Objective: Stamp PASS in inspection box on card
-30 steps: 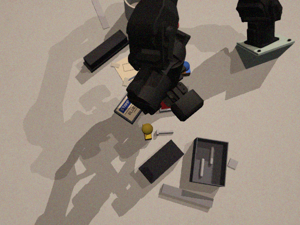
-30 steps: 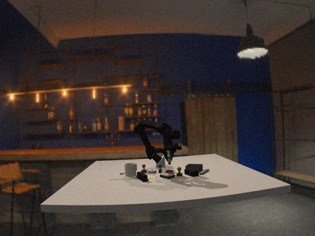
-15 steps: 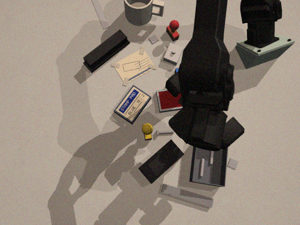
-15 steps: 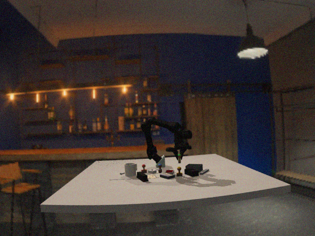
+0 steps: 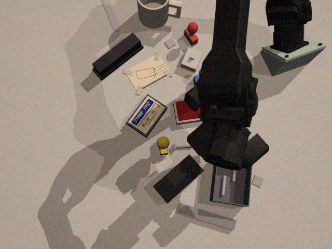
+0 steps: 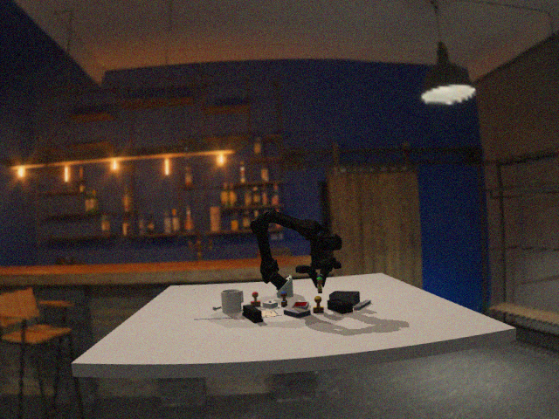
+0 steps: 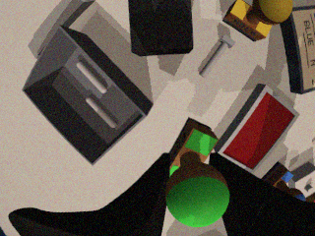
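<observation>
Now: gripper tip 1 cm short of the red ink pad, 9 cm to the left of it and 7 cm above it. The rest, counted from my gripper tip: yellow-knobbed stamp 11 cm ahead, 4 cm to the right, 6 cm below; green-knobbed stamp right at my gripper tip; grey tray 1 cm ahead, 10 cm to the left, 6 cm below.
</observation>
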